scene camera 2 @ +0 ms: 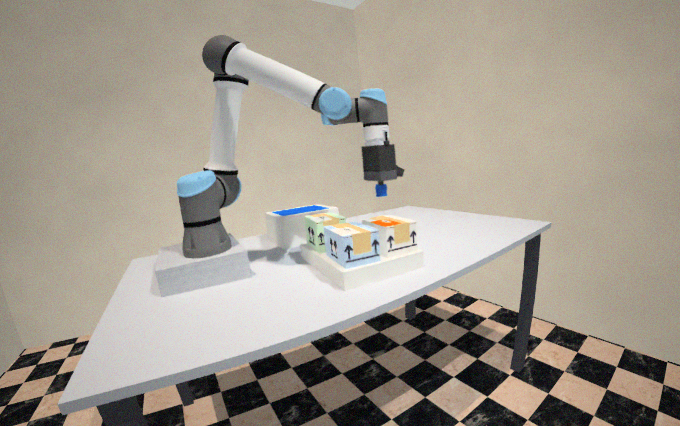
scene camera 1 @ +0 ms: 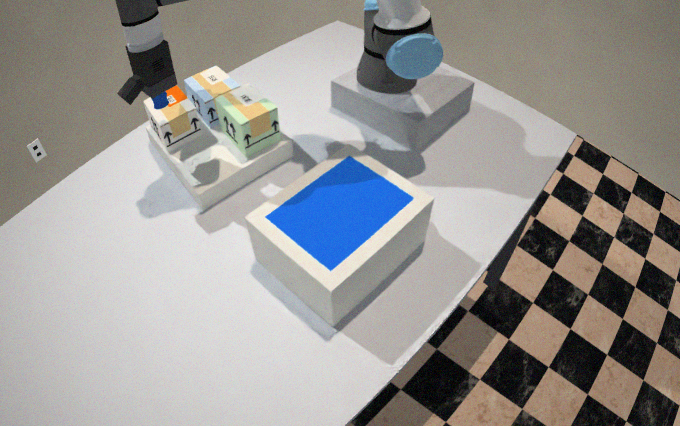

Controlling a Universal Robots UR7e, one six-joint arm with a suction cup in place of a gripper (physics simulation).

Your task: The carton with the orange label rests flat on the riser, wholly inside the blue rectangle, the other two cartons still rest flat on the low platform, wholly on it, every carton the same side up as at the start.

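Frame: origin at the arm's base, x left, y back, z up, level; metres.
Seen in the pictures: end effector, tool point: [scene camera 2: 381, 195] [scene camera 1: 161, 104]; arm's base, origin of the base link: [scene camera 2: 207, 250] [scene camera 1: 386, 77].
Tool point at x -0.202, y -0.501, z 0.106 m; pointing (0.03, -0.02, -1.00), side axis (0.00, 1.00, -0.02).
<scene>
Offsets run from my tool point to a thing's middle. Level surfaces: height alone.
The white carton with the orange label {dz -0.100, dx -0.077, dy +0.044 m} [scene camera 1: 177, 94] [scene camera 2: 386, 222] stands upright on the low platform {dz -0.165, dx +0.008, dy +0.100 m} [scene camera 1: 228, 181] [scene camera 2: 346, 281]. The light blue carton {dz -0.101, dx -0.066, dy +0.163 m} [scene camera 1: 193, 85] [scene camera 2: 352, 248] and the green carton {dz -0.095, dx +0.091, dy +0.154 m} [scene camera 1: 260, 127] [scene camera 2: 315, 231] stand upright on the same platform. My suction cup [scene camera 1: 160, 100] [scene camera 2: 381, 190] is off and holds no carton. It hangs above the orange-labelled carton, with a visible gap in scene camera 2; in scene camera 1 it covers part of that carton's top. The riser {dz -0.129, dx +0.431, dy +0.089 m} [scene camera 1: 296, 270] [scene camera 2: 273, 225] bears the blue rectangle {dz -0.069, dx +0.431, dy +0.089 m} [scene camera 1: 341, 215] [scene camera 2: 301, 210], with no carton on it.
The robot's base stands on a grey block [scene camera 1: 371, 115] [scene camera 2: 200, 275] beside the platform and riser. The white table {dz -0.189 m} [scene camera 1: 125, 301] [scene camera 2: 165, 336] has its edge near the riser in scene camera 1. The light blue and green cartons stand close to the orange-labelled one.
</scene>
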